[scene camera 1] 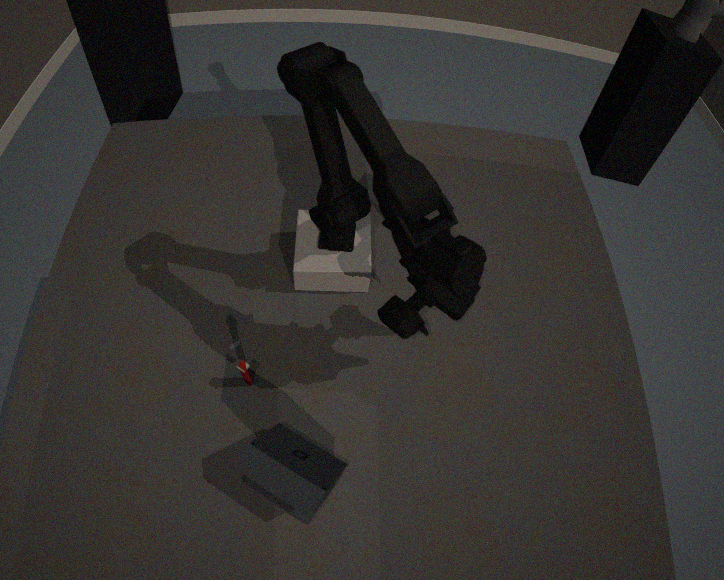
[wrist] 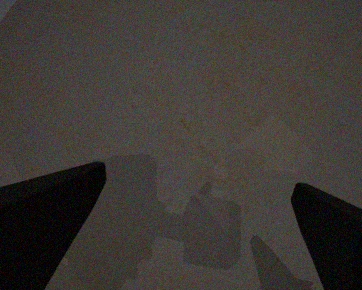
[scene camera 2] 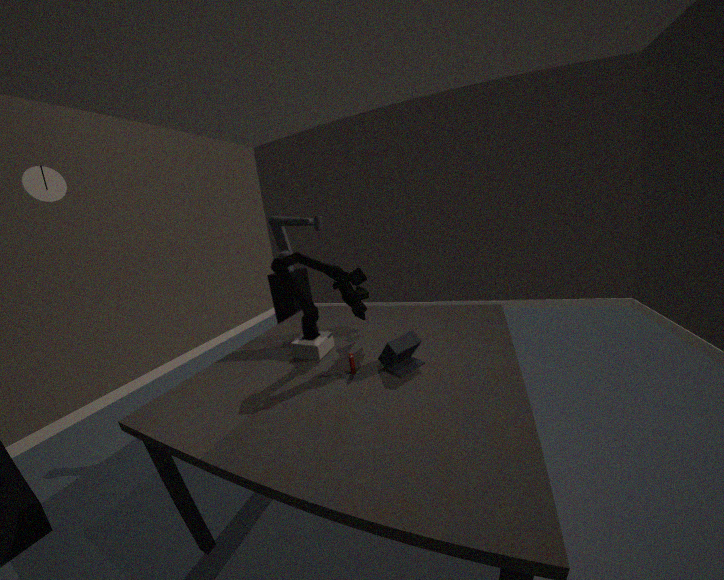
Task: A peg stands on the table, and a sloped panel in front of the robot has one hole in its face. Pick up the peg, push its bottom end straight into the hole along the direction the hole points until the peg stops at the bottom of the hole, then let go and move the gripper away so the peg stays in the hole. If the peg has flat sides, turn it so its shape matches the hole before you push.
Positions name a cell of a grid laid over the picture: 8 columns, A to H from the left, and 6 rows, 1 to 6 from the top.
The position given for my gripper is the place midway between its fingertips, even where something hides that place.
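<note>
Sloped panel (scene camera 1: C5), also (scene camera 2: E4). My gripper (scene camera 1: E4), also (wrist: E4): open, empty.
</note>
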